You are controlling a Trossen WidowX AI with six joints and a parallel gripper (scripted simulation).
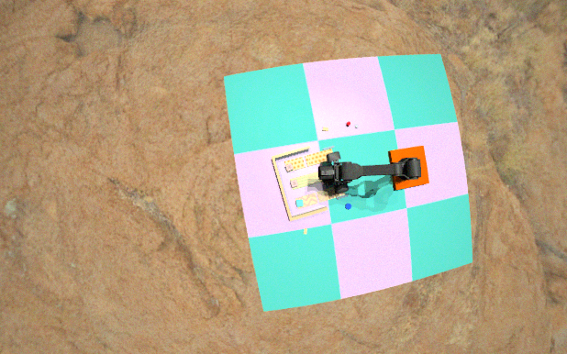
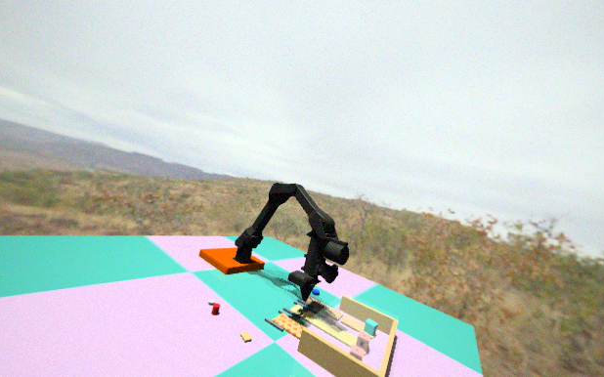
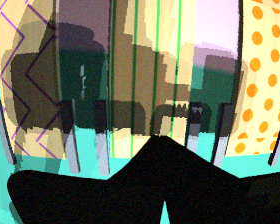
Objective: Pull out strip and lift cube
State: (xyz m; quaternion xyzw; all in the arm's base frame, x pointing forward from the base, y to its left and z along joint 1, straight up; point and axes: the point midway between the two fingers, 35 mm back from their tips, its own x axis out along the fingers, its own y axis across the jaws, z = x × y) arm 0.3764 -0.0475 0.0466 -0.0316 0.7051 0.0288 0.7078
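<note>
Now: gripper tip 9 cm short of the striped strip, 4 cm above it and 1 cm to the right of it. Also, from my gripper tip: red cylinder 23 cm to the right, 13 cm behind, 3 cm below; then blue piece 18 cm to the left, 6 cm behind, 4 cm below.
</note>
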